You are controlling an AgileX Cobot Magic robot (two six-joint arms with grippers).
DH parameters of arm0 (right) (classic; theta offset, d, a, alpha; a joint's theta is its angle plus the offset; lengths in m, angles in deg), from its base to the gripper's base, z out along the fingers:
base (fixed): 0 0 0 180
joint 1: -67.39 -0.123 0 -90
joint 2: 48.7 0 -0.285 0
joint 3: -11.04 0 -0.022 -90
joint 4: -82.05 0.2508 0 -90
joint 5: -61.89 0 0.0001 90
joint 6: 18.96 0.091 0 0
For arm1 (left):
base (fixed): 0 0 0 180
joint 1: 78.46 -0.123 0 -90
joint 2: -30 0 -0.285 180
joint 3: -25.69 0 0.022 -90
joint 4: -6.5 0.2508 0 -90
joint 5: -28.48 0 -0.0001 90
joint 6: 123.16 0.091 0 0
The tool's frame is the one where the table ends.
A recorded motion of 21 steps. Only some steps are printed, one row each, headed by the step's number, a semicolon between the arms.
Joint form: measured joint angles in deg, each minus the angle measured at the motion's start. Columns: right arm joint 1, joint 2, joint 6, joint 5, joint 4, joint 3; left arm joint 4, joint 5, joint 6, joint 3, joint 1, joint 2.
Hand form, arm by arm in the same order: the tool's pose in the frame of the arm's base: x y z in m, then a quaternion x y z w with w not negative. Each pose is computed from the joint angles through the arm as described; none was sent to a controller.
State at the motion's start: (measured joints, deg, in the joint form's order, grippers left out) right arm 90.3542 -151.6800 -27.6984 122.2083 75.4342 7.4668; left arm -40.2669 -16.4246 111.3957 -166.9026 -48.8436 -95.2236
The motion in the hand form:
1: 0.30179 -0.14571 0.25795 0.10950 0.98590 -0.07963 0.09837; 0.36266 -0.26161 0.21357 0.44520 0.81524 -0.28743 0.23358
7: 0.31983 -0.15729 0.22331 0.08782 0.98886 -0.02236 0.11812; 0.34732 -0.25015 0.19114 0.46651 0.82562 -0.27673 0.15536
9: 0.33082 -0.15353 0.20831 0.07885 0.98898 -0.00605 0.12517; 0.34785 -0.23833 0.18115 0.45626 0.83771 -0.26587 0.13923
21: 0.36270 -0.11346 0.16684 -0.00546 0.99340 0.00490 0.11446; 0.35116 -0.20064 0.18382 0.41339 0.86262 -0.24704 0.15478
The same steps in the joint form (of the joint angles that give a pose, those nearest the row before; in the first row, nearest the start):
1: 1.41 -0.79 -0.49 -1.14 0.61 0.00; 0.26 -1.59 -0.11 0.00 0.04 0.00
7: 3.89 -6.77 -9.63 -7.26 9.90 -0.11; 4.80 -6.89 -1.66 3.82 -0.27 0.00
9: 3.07 -9.34 -11.42 -9.83 12.55 -0.11; 6.27 -6.76 -2.48 5.80 -1.52 0.00
21: -4.46 -15.94 -14.61 -15.11 13.30 -0.21; 6.89 -4.01 -2.89 11.22 -6.12 3.76

